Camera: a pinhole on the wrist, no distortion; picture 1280 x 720 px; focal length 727.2 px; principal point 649.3 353.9 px. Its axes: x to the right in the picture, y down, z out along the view. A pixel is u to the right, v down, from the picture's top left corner.
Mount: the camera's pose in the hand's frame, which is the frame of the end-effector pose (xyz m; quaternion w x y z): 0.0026 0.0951 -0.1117 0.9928 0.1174 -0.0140 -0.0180
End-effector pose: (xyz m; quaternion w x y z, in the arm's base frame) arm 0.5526 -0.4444 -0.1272 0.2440 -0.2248 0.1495 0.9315
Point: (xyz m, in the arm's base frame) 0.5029 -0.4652 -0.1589
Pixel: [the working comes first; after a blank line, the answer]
In the camera's frame: 0.0481 -0.0322 0.1030

988.8 126.6
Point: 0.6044 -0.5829 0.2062
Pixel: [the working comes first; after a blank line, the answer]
In the camera's frame: -0.2546 0.1160 0.3125

56.8 623.8
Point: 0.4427 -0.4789 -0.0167
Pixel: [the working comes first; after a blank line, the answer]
In the camera's frame: 0.0205 0.0639 0.2215

716.5 563.6
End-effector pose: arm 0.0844 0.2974 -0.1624 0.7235 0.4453 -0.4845 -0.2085
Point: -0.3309 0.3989 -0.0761
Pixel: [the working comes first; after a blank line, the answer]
In the camera's frame: -0.2093 0.1792 0.4215

288.2 663.1
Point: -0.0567 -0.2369 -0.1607
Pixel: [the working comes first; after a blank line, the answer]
In the camera's frame: 0.3520 -0.2202 0.5314

1131.0 52.6
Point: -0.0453 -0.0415 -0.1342
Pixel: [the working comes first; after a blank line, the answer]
In the camera's frame: 0.2206 -0.1275 0.4166

1034.4 131.4
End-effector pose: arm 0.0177 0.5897 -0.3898 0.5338 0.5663 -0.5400 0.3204
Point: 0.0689 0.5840 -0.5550
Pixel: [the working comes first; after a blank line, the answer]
In the camera's frame: -0.1346 -0.1535 0.1876

outside the picture
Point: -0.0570 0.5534 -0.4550
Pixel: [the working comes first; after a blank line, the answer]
In the camera's frame: -0.0638 -0.0059 0.1849

398.3 330.6
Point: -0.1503 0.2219 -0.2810
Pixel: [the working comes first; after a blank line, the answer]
In the camera's frame: 0.1728 0.1516 0.4458

931.2 601.3
